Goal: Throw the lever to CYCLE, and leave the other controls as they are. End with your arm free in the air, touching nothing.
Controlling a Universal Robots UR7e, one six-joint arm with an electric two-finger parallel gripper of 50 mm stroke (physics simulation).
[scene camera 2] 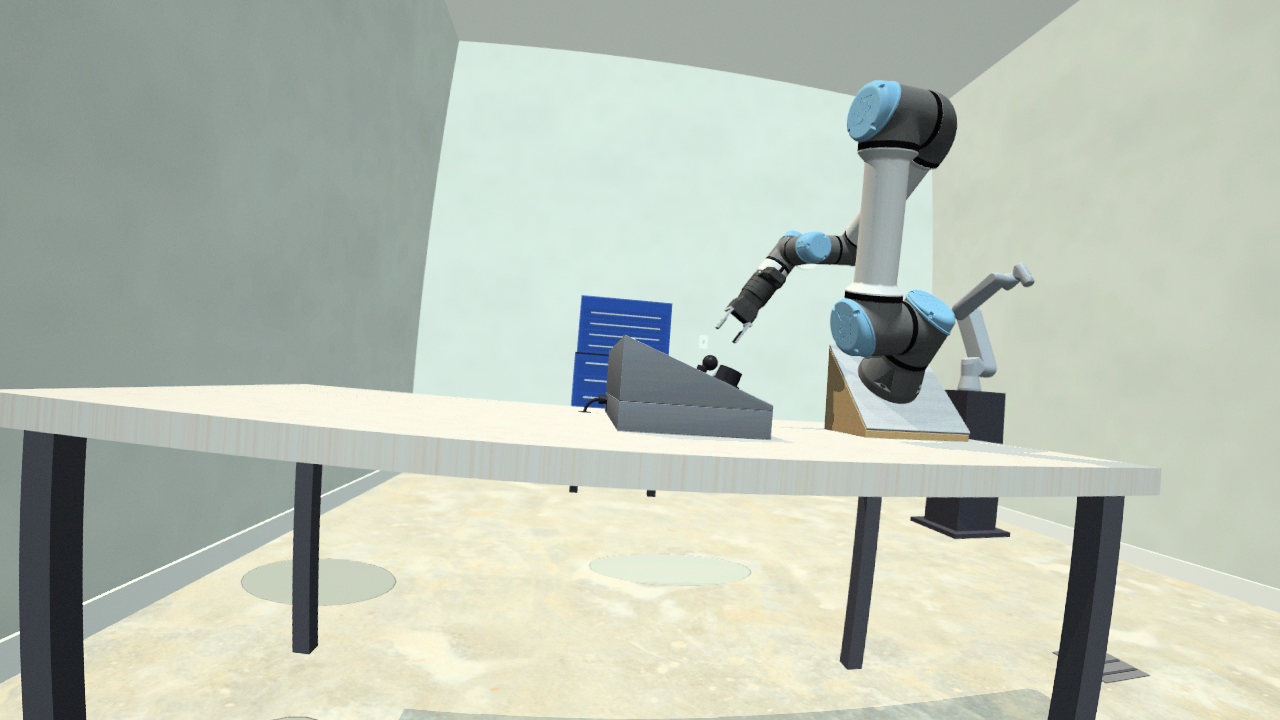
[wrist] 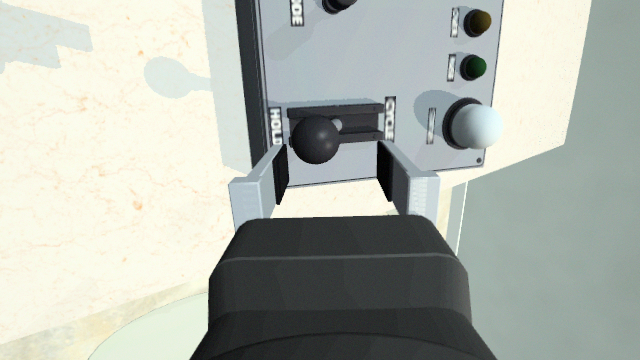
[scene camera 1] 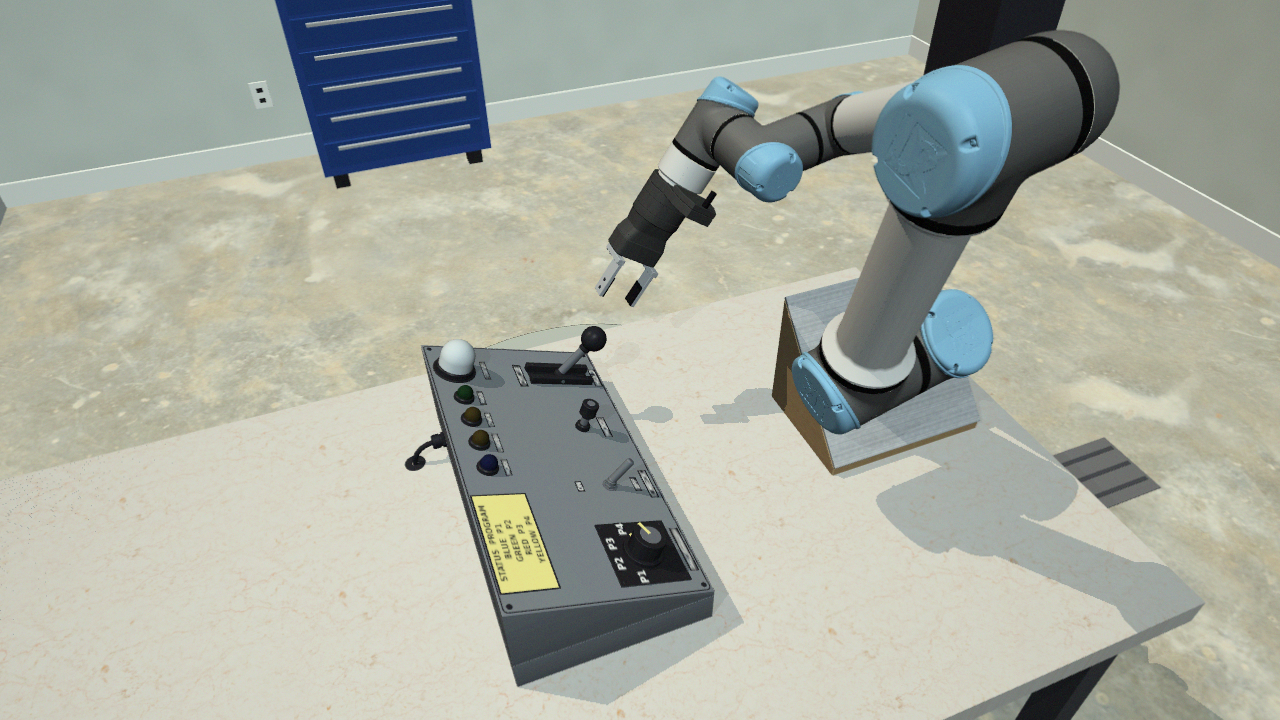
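Where they show: gripper, fingertip midpoint: (scene camera 2: pixel 725 335) (wrist: pixel 332 161) (scene camera 1: pixel 614 297); arm's base, link origin: (scene camera 2: pixel 887 380).
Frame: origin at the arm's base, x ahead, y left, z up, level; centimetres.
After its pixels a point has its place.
The lever's black ball knob (scene camera 1: pixel 593 338) @(x 39.7, y -16.6, z 2.9 cm) (scene camera 2: pixel 709 361) @(x 39.9, y -16.2, z 1.8 cm) (wrist: pixel 315 139) @(x 38.2, y -17.6, z 3.3 cm) leans to the HOLD end of its slot. The HOLD label (wrist: pixel 275 126) @(x 39.3, y -17.8, z -6.5 cm) is beside the ball in the wrist view, and the CYCLE label (wrist: pixel 390 119) @(x 51.5, y -18.1, z -1.9 cm) is at the slot's other end. My gripper (scene camera 1: pixel 617 297) @(x 35.8, y -17.6, z 8.9 cm) (scene camera 2: pixel 727 333) @(x 35.8, y -17.6, z 8.9 cm) (wrist: pixel 332 161) @(x 35.8, y -17.6, z 8.9 cm) is open and empty, above the lever and apart from it. In the wrist view the ball shows beyond the fingertips, nearer the left finger. The slot (scene camera 1: pixel 559 374) @(x 45.4, y -17.4, z -3.2 cm) is in the grey control panel (scene camera 1: pixel 546 429) @(x 51.1, y -5.7, z -2.1 cm) (scene camera 2: pixel 689 416) @(x 53.6, y 24.7, z -9.6 cm) (wrist: pixel 350 65) @(x 47.2, y -12.2, z -3.6 cm).
A white dome lamp (scene camera 1: pixel 457 358) @(x 60.3, y -17.3, z 5.3 cm) (wrist: pixel 480 126) @(x 57.8, y -18.9, z 5.3 cm) stands past the CYCLE end. Small coloured lamps run down that side. A small black-knobbed control (scene camera 1: pixel 588 410) @(x 44.8, y -5.1, z -0.1 cm), a grey toggle (scene camera 1: pixel 622 472) @(x 44.2, y 6.5, z -1.7 cm) and a rotary knob (scene camera 1: pixel 646 541) @(x 45.9, y 18.9, z -0.7 cm) (scene camera 2: pixel 729 374) @(x 45.8, y 20.0, z -2.1 cm) are farther along the panel. A cable (scene camera 1: pixel 420 450) @(x 68.6, y -16.7, z -10.1 cm) leaves its far side.
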